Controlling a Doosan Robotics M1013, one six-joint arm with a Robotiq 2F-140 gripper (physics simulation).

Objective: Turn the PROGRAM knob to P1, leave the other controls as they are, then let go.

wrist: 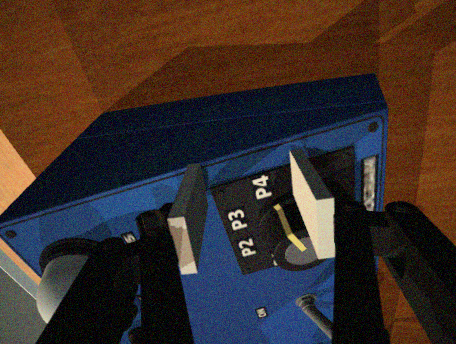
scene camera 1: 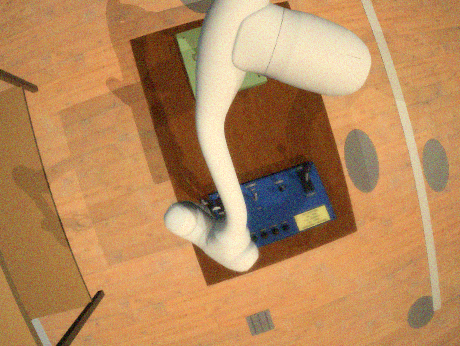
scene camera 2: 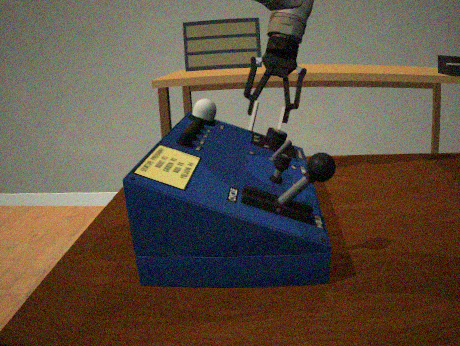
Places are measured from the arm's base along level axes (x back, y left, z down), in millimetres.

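Where they show: gripper, fingertip midpoint: (wrist: 247,178) (scene camera 1: 219,215) (scene camera 2: 263,134).
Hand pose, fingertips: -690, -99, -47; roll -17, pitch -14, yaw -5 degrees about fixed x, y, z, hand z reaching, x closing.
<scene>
Each offset is from my fingertips to the top centre of the thing, as dx, dy, dz. "spot": to the spot under its first point. Level surfaces: height alone.
The black PROGRAM knob @(+37, +46, -24) (scene camera 2: 276,135) (wrist: 296,254) sits on its dark label plate on the sloped blue console (scene camera 1: 267,215) (scene camera 2: 220,235) (wrist: 220,300). Its yellow pointer line lies on the P4 side; P2, P3 and P4 are readable in the wrist view, the P1 label is not. My gripper (scene camera 2: 267,124) (wrist: 247,178) is partly open above the plate. One finger pad is close over the knob and hides its right part in the wrist view; the other stands clear to the left, with a gap. Whether the near pad touches the knob cannot be told.
A toggle switch @(+70, +162, -26) (wrist: 315,312) stands close to the knob. A ball-topped lever @(+163, +388, -64) (scene camera 2: 321,167), a white dome @(spot: -104, +89, -74) (scene camera 2: 205,109) (wrist: 57,287) and a yellow note @(spot: -57, +396, -46) (scene camera 1: 312,218) (scene camera 2: 168,167) are on the console. A green panel (scene camera 1: 187,57) lies farther along the brown table @(dz +101) (scene camera 1: 260,127).
</scene>
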